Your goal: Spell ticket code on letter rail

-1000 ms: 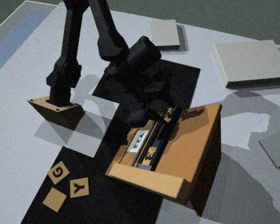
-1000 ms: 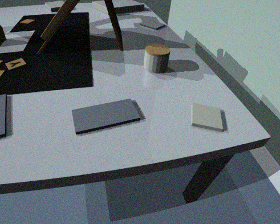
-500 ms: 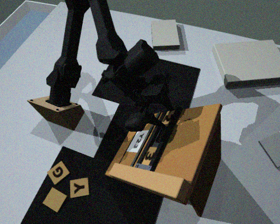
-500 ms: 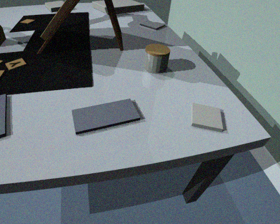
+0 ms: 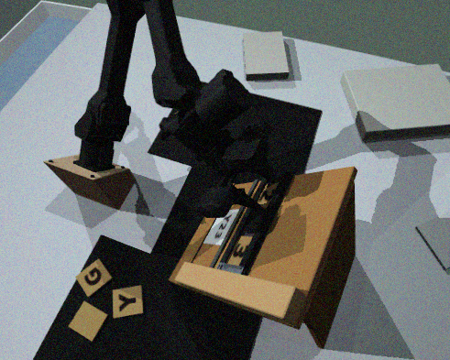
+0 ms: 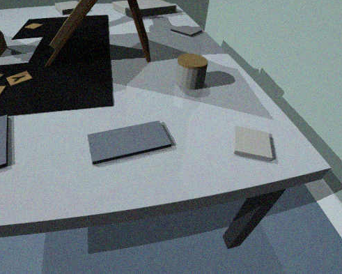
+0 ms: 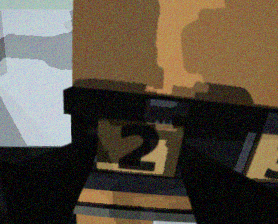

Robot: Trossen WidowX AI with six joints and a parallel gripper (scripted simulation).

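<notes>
My gripper tip is now 7 cm past the white ticket, 6 cm to the left of it and 8 cm above it. Also, from my gripper tip: letter tile right at my gripper tip; then thin white plate 37 cm ahead, 13 cm to the left, 15 cm below; then blank tile 24 cm behind, 33 cm to the right, 15 cm below.
</notes>
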